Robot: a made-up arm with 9 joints.
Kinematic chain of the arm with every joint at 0, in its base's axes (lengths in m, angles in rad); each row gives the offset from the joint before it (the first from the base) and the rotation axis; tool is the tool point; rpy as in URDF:
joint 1: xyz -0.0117 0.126 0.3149 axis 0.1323 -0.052 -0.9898
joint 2: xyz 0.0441 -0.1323 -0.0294 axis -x
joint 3: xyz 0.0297 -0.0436 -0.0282 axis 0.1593 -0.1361 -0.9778
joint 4: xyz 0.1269 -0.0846 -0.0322 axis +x
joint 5: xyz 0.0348 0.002 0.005 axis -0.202 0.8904 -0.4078
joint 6: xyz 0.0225 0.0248 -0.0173 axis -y
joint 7: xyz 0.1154 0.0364 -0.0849 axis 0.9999 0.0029 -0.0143
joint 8: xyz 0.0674 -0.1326 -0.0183 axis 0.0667 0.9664 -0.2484
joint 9: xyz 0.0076 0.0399 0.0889 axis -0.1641 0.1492 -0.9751
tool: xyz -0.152 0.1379 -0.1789 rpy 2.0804 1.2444 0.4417
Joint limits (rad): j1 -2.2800..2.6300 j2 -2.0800..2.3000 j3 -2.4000..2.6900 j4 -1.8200..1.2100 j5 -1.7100..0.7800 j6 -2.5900..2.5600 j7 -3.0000..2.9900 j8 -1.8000..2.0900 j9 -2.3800..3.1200
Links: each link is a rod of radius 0.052 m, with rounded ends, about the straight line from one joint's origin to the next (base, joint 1, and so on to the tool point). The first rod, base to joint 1, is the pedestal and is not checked.
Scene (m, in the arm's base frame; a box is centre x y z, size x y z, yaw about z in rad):
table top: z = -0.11
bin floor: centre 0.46 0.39 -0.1 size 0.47 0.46 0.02 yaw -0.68
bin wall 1: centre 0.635 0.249 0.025 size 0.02 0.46 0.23 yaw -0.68
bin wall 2: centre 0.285 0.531 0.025 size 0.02 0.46 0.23 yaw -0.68
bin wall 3: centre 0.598 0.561 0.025 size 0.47 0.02 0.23 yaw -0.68
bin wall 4: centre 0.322 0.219 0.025 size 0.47 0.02 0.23 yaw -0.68
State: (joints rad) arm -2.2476 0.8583 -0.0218 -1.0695 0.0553 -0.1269 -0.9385 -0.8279 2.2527
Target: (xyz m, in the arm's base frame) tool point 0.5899 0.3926 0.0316
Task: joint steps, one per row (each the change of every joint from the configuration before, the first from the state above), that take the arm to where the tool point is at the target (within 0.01 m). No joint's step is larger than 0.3 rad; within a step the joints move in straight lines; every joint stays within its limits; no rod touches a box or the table.
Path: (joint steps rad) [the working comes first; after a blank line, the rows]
Joints at the target: -1.7239 0.2369 0.2243 -0.6900 0.4246 -0.6651 -0.8871 -0.8728 1.9817
Straight joint move there: touches bin wall 2, bin wall 3.

1: 0.1217 -0.0941 0.0675 0.0568 0.1968 -0.2362 -0.0032 0.0149 -0.1245
2: 0.1217 -0.0941 0.0675 0.0568 0.1968 -0.2361 -0.0033 0.0149 -0.1244
3: 0.1217 -0.0942 0.0675 0.0568 0.1968 -0.2362 -0.0032 0.0149 -0.1245
4: 0.0793 -0.1695 0.0218 0.1046 -0.1106 0.0851 0.0305 -0.0448 0.0512
5: 0.0793 -0.1695 0.0218 0.1045 -0.1105 0.0852 0.0306 -0.0448 0.0512

